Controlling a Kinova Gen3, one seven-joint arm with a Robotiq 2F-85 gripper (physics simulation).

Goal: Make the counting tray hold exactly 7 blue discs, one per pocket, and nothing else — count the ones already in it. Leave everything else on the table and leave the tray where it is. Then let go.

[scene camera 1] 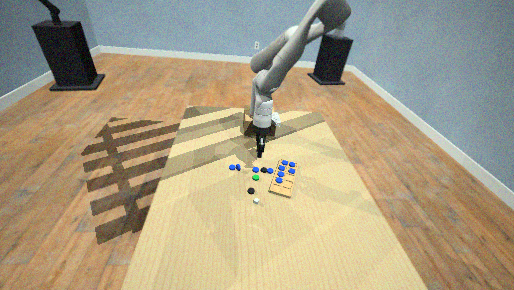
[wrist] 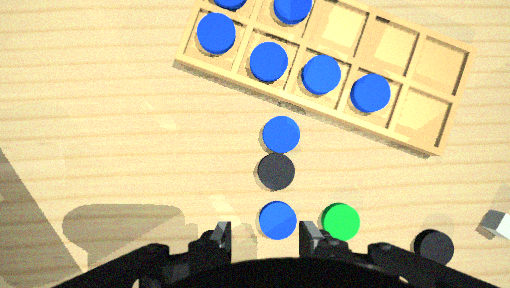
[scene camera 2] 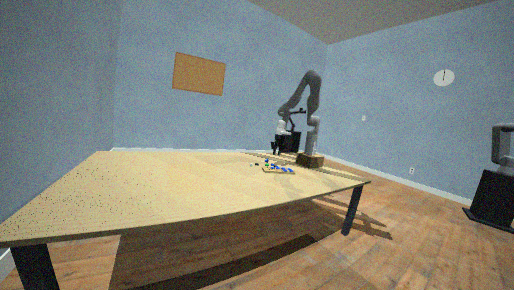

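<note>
The counting tray (scene camera 1: 282,189) (scene camera 2: 272,171) (wrist: 400,138) holds several blue discs, one per filled pocket. In the wrist view its near row has discs in all pockets but the right end one; its far row has two discs at the left and three empty pockets. A loose blue disc (scene camera 1: 270,171) (wrist: 281,134) lies beside the tray, touching a black disc (scene camera 1: 264,170) (wrist: 276,171). Another blue disc (scene camera 1: 255,170) (wrist: 278,220) lies beyond the black one. My gripper (scene camera 1: 259,156) (scene camera 2: 275,152) (wrist: 265,239) is partly open and empty, above the table near that second disc.
A green disc (scene camera 1: 255,177) (wrist: 341,221), another black disc (scene camera 1: 251,190) (wrist: 435,247) and a white cube (scene camera 1: 256,201) (wrist: 496,224) lie nearby. Two more blue discs lie farther left in scene camera 1, one (scene camera 1: 232,167) flat, the other (scene camera 1: 238,166) seemingly tilted.
</note>
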